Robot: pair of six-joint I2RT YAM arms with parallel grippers.
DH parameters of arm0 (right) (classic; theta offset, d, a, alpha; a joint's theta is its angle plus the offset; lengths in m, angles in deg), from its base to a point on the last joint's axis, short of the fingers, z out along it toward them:
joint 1: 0 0.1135 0.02 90
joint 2: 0 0 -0.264 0
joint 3: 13.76 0 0.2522 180
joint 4: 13.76 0 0.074 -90
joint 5: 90 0 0 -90
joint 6: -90 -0.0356 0 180
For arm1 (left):
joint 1: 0 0.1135 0.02 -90
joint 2: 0 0 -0.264 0
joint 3: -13.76 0 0.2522 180
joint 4: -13.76 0 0.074 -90
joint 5: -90 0 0 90
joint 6: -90 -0.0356 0 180
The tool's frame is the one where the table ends.
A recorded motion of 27 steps. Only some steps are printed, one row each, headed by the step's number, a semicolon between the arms.
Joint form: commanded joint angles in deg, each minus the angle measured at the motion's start. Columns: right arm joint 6, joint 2, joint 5, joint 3, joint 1, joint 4; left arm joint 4, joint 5, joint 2, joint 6, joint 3, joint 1.
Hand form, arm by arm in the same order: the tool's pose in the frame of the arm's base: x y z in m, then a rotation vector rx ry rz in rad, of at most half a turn. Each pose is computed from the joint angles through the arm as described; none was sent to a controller.
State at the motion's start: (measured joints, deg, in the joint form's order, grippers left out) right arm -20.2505 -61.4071 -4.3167 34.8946 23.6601 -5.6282; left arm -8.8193 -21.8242 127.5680 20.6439 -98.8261 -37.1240
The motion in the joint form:
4: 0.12 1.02 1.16 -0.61 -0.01 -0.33; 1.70 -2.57 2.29 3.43 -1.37 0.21
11: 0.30 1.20 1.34 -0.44 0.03 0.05; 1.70 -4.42 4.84 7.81 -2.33 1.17
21: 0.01 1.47 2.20 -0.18 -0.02 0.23; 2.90 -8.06 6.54 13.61 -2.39 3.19
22: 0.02 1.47 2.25 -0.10 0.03 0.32; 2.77 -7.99 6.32 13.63 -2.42 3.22
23: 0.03 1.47 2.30 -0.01 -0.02 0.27; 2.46 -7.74 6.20 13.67 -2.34 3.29
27: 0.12 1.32 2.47 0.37 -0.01 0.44; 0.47 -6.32 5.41 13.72 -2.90 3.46
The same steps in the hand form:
4: 0.2179 0.0976 0.2514 -0.0980 1.9606 0.5612; 0.4045 -0.3223 0.1833 0.5138 2.2985 -1.0314
11: 0.2175 0.0975 0.2524 -0.0996 1.9604 0.5565; 0.4130 -0.3190 0.1669 0.4247 2.3644 -1.0862
21: 0.2175 0.0966 0.2547 -0.0834 1.9536 0.5467; 0.4246 -0.3071 0.1547 0.3021 2.4169 -1.1826
22: 0.2175 0.0968 0.2550 -0.0838 1.9537 0.5463; 0.4246 -0.3067 0.1566 0.3008 2.4146 -1.1819
23: 0.2177 0.0967 0.2557 -0.0825 1.9511 0.5454; 0.4246 -0.3057 0.1567 0.2945 2.4196 -1.1754
27: 0.2185 0.0970 0.2571 -0.0821 1.9496 0.5420; 0.4249 -0.3032 0.1637 0.2716 2.4301 -1.1438

